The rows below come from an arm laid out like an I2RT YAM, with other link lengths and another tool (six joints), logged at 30 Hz.
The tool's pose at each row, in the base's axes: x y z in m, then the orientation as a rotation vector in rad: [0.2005, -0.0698, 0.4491, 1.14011, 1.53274, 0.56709]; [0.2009, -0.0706, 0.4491, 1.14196, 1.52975, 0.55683]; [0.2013, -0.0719, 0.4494, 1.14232, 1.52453, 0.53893]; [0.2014, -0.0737, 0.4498, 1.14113, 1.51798, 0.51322]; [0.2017, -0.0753, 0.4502, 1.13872, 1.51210, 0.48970]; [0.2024, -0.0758, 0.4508, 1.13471, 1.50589, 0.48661]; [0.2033, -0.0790, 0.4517, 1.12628, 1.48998, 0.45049]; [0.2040, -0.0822, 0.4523, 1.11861, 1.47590, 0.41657]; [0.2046, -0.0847, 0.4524, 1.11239, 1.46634, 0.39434]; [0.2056, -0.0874, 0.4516, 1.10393, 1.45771, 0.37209]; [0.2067, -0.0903, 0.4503, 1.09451, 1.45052, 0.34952]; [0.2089, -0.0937, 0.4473, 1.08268, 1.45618, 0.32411]
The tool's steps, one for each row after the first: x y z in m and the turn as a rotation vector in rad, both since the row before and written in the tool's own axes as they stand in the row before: [-0.0007, -0.0002, 0.0005, 0.00455, -0.00762, -0.00312]; [-0.0013, -0.0002, 0.0006, 0.00617, -0.01339, -0.00724]; [-0.0018, -0.0004, 0.0004, 0.00830, -0.01850, -0.01175]; [-0.0016, -0.0003, 0.0006, 0.00692, -0.01684, -0.01161]; [-0.0007, 0.0005, 0.0006, -0.00374, -0.00672, -0.00214]; [-0.0031, -0.0004, 0.0015, 0.00498, -0.03146, -0.01877]; [-0.0029, -0.0007, 0.0015, 0.00548, -0.02874, -0.01779]; [-0.0020, -0.0009, 0.0013, 0.00281, -0.01915, -0.01230]; [-0.0015, -0.0015, 0.0020, 0.00177, -0.01855, -0.01400]; [-0.0013, -0.0020, 0.0024, 0.00191, -0.01757, -0.01527]; [-0.0004, -0.0031, 0.0040, 0.00631, -0.00858, -0.02258]
